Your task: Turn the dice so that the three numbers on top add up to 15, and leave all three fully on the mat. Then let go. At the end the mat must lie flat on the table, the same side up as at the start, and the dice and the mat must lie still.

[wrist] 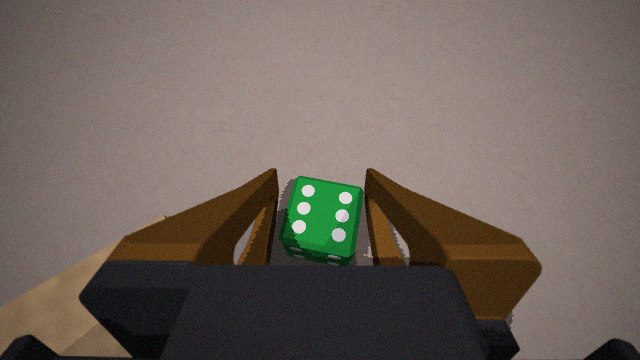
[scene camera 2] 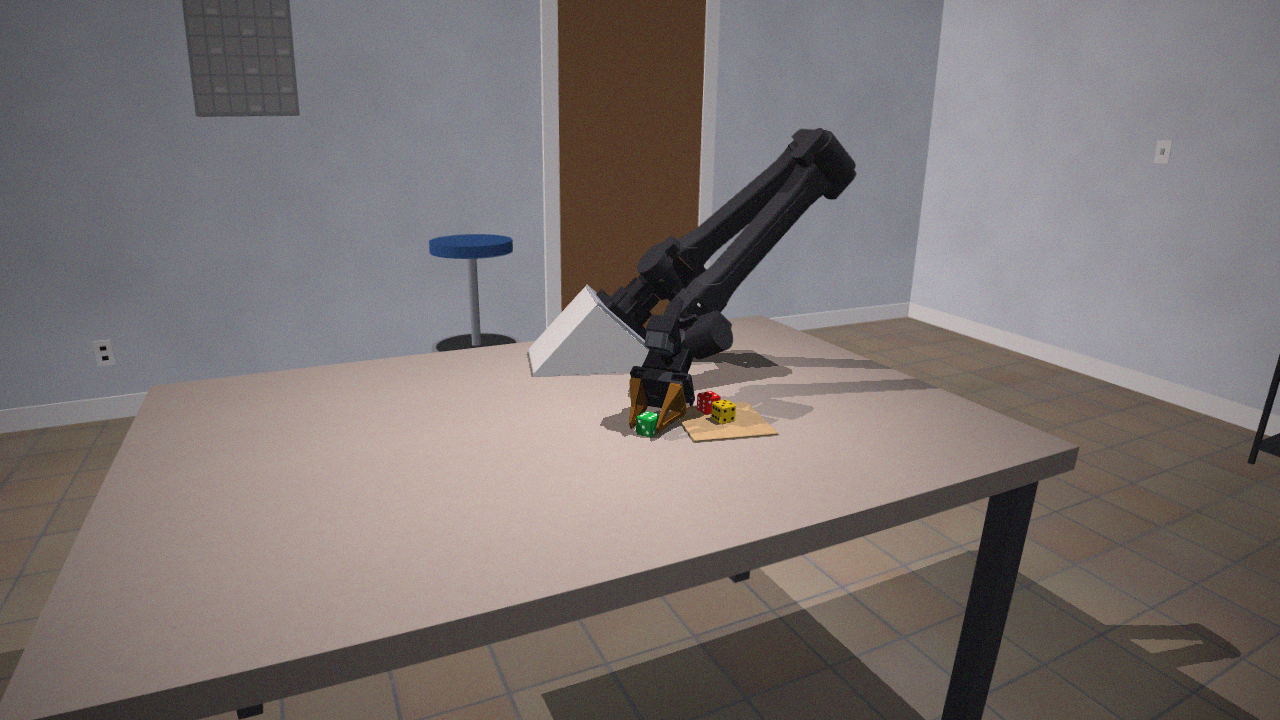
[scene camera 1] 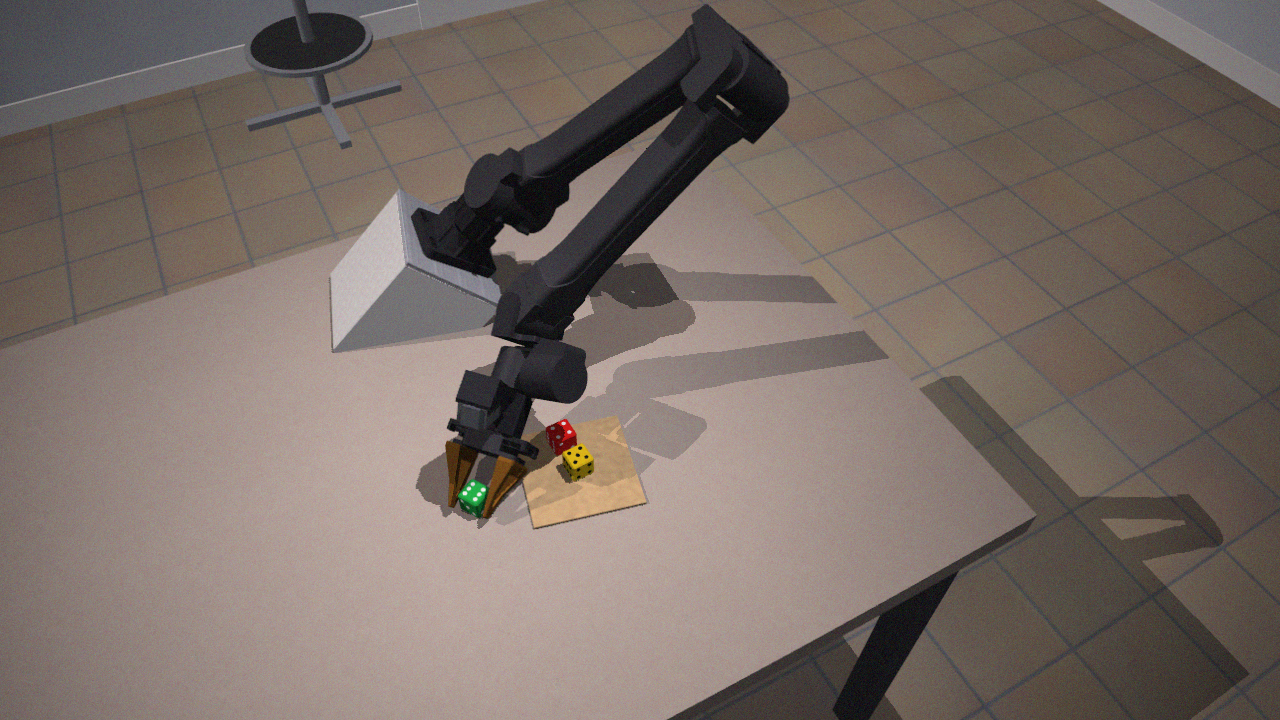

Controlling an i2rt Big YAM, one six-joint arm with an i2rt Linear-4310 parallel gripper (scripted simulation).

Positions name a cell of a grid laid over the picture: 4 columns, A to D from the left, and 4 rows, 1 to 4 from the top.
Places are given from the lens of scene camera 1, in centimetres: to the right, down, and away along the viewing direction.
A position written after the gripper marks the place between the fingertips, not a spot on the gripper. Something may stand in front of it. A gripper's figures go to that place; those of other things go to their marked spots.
gripper (scene camera 1: B3): -21, 18, 107
green die (scene camera 1: B3): -20, 16, 107
